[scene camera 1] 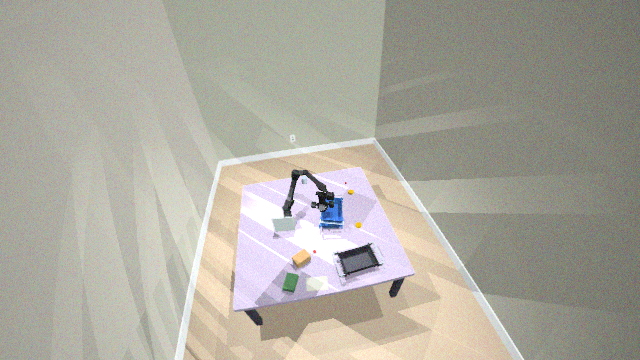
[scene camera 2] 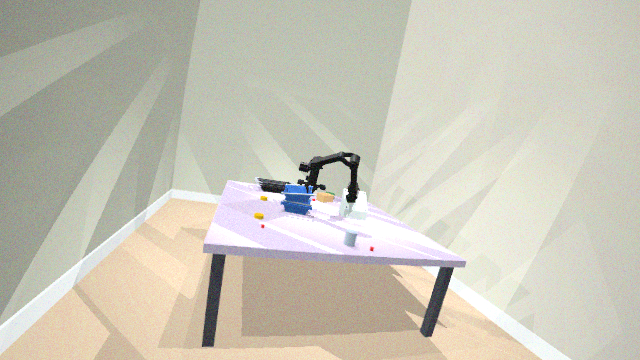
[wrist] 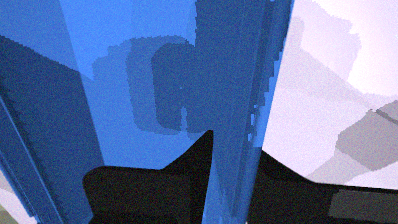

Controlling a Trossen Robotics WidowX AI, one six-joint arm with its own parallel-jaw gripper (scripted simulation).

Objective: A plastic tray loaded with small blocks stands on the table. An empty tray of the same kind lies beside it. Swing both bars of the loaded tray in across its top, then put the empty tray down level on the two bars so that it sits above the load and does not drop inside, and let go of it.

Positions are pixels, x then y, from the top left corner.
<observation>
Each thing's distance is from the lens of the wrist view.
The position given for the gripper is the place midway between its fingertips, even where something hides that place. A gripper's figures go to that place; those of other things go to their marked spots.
gripper point(wrist: 221, 136): 0.11 m
blue tray point(wrist: 137, 91): 0.13 m
</observation>
